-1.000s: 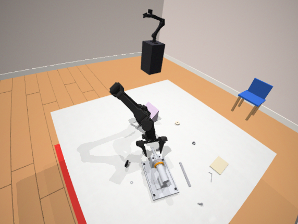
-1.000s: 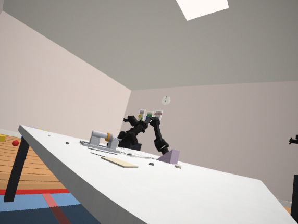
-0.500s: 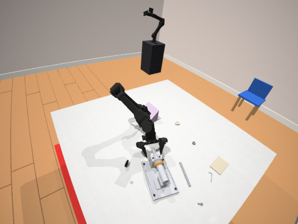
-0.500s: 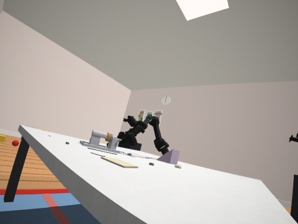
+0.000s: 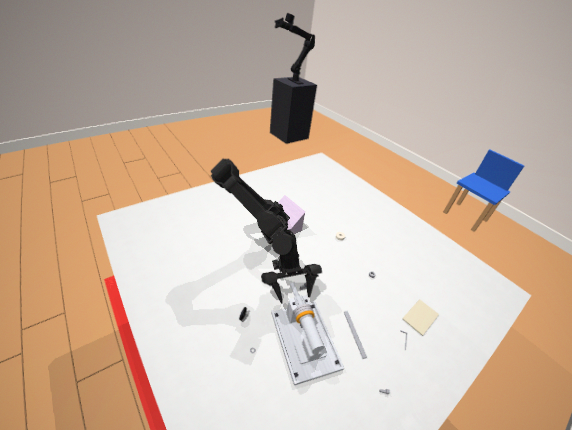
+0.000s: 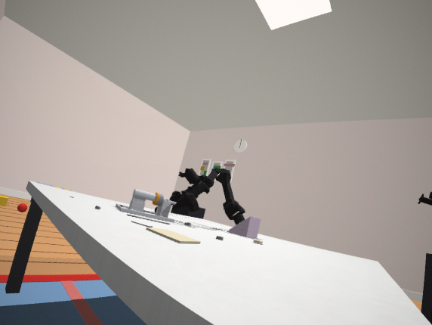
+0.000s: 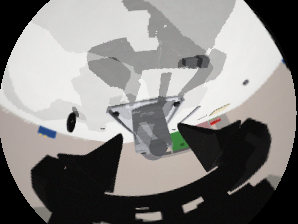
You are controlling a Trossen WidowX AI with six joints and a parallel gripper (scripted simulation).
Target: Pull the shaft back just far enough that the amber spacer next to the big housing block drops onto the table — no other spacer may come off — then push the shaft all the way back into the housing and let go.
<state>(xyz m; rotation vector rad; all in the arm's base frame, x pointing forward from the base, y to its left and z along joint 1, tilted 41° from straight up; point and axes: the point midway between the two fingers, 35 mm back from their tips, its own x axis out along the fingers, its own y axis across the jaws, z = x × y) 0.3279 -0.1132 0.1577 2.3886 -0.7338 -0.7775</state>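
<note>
The steel shaft lies 4 cm ahead of my gripper tip, 1 cm to the right of it and 2 cm above it. Round my gripper tip: grey bar (18 cm ahead, 11 cm to the left, 5 cm below); then black piece (7 cm behind, 15 cm to the right, 3 cm below); then amber spacer (7 cm ahead, 2 cm to the right, 2 cm above).
</note>
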